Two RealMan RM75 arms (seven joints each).
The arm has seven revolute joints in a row. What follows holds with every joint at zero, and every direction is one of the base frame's.
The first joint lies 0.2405 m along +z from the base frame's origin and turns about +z.
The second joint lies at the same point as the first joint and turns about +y.
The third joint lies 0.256 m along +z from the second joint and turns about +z.
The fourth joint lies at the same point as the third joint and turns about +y.
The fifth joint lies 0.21 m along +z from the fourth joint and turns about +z.
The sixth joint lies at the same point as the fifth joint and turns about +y.
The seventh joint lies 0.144 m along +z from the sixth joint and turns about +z.
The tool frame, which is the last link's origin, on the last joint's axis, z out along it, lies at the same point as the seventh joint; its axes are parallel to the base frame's.
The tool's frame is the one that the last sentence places.
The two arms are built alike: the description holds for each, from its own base.
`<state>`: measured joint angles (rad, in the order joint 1, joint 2, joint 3, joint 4, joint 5, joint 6, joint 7); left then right.
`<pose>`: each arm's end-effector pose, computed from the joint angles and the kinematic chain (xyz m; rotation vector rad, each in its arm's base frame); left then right.
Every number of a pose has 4 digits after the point. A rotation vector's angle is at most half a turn.
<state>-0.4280 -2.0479 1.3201 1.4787 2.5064 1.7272 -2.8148 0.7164 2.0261 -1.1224 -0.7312 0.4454 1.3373 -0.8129</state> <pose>-0.2175 0.3099 0.0289 -2.4049 -1.4548 0.4266 0.2874 0.3666 -0.0111 -2.5152 1.1964 -0.6166</pose>
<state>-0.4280 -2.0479 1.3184 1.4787 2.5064 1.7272 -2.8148 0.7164 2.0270 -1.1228 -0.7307 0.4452 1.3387 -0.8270</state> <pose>-0.2177 0.3100 0.0292 -2.4036 -1.4559 0.4250 0.2873 0.3662 -0.0116 -2.5276 1.1809 -0.6214</pose>
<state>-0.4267 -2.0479 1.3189 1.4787 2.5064 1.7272 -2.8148 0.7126 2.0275 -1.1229 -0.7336 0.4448 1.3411 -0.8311</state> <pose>-0.2180 0.3097 0.0291 -2.4032 -1.4572 0.4257 0.2882 0.3652 -0.0115 -2.5303 1.1794 -0.6235</pose>
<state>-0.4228 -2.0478 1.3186 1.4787 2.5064 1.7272 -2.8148 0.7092 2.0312 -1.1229 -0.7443 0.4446 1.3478 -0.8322</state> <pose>-0.2193 0.3089 0.0292 -2.4004 -1.4623 0.4264 0.2869 0.3645 -0.0118 -2.5354 1.1763 -0.6214</pose>
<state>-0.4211 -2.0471 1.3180 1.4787 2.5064 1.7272 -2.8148 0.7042 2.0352 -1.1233 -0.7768 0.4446 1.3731 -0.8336</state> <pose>-0.2200 0.3086 0.0295 -2.3983 -1.4645 0.4267 0.2822 0.3643 -0.0098 -2.5477 1.1633 -0.6187</pose>
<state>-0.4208 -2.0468 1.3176 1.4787 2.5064 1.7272 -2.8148 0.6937 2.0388 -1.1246 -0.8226 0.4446 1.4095 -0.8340</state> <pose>-0.2201 0.3086 0.0297 -2.3976 -1.4650 0.4266 0.2773 0.3630 -0.0060 -2.5609 1.1507 -0.6181</pose>
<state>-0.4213 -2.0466 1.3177 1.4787 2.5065 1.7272 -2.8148 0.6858 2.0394 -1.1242 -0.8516 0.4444 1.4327 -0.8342</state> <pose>-0.2200 0.3087 0.0297 -2.3978 -1.4642 0.4268 0.2751 0.3620 -0.0027 -2.5664 1.1449 -0.6182</pose>
